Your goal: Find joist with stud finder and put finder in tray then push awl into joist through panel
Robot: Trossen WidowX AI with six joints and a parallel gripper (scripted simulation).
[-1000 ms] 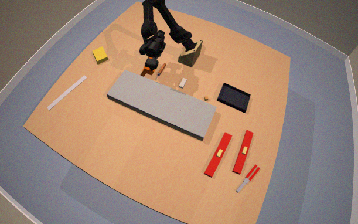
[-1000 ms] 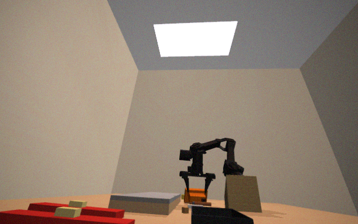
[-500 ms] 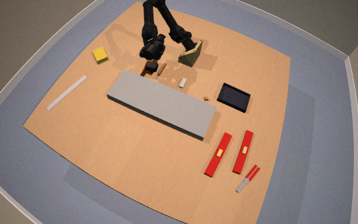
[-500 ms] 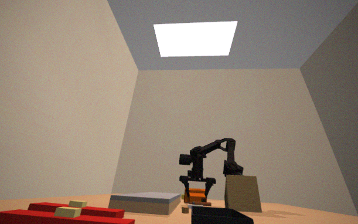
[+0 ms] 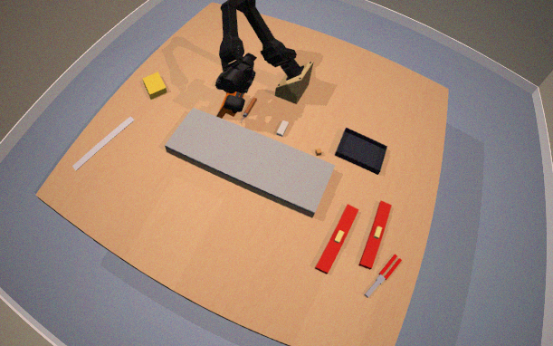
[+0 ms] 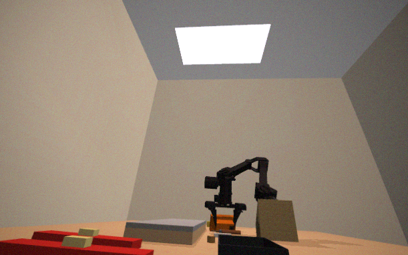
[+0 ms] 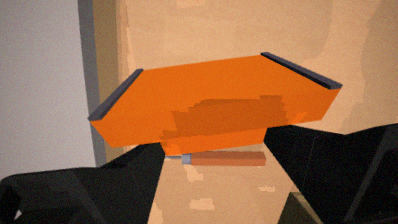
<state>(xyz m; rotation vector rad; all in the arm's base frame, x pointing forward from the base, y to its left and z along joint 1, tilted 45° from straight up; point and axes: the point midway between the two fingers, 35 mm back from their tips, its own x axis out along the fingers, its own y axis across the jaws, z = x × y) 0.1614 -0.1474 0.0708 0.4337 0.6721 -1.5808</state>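
The awl is 10 mm ahead of my gripper tip, 40 mm to the left of it and 20 mm below it. The rest, counted from my gripper tip: white block (40 mm ahead, 180 mm to the left, 20 mm below); then square indicator (30 mm behind, 10 mm below); then orange stud finder (10 mm behind, 10 mm to the right).
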